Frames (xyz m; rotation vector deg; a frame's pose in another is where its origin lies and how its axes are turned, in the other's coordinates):
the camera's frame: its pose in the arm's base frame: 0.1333 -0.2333 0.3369 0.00 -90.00 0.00
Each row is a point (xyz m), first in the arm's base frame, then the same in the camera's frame.
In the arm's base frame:
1: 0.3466 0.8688 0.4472
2: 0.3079 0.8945 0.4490
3: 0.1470 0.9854 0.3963
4: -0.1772 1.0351 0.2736
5: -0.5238 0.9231 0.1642
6: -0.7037 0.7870 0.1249
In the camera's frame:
1: 0.1103 1.1021 -0.2133
2: 0.1121 1.1278 -0.1746
3: 0.0594 1.2187 -0.0137
4: -0.0633 1.2684 0.3105
5: -0.1727 1.1564 0.6571
6: -0.2120 1.0203 0.8370

